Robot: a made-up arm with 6 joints.
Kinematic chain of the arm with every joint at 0, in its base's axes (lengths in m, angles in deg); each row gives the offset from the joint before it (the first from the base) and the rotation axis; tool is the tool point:
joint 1: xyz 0 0 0.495 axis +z
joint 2: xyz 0 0 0 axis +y
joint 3: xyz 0 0 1.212 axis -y
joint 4: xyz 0 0 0 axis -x
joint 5: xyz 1.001 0 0 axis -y
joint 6: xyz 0 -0.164 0 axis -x
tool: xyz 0 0 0
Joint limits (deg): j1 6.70..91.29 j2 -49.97..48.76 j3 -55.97..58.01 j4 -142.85..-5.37 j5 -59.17..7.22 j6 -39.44..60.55
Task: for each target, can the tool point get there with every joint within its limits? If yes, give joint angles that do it. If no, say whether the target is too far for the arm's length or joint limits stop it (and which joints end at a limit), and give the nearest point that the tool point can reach.
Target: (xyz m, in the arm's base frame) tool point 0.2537 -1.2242 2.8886
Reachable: no: too far | nearest point 0.1851 -0.9664 2.3839 | short by 0.571 m
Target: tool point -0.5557 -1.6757 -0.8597
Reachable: no: joint limits stop it (at a limit: joint 1, joint 2, joint 3) | nearest point 0.5815 -0.0695 0.3489 | short by 2.310 m
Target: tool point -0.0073 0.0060 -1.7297
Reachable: no: joint limits stop it (at a limit: joint 1, joint 2) | nearest point -0.0163 0.6202 0.3222 | short by 2.142 m
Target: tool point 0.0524 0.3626 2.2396
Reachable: yes | joints 74.60 -21.35 25.01 -106.21 -53.25 49.82
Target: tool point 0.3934 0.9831 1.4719
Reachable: yes | joints 67.31 3.39 -0.63 -95.71 -50.76 48.06
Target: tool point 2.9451 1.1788 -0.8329
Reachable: no: too far | nearest point 1.5320 0.6132 0.5989 | short by 2.090 m
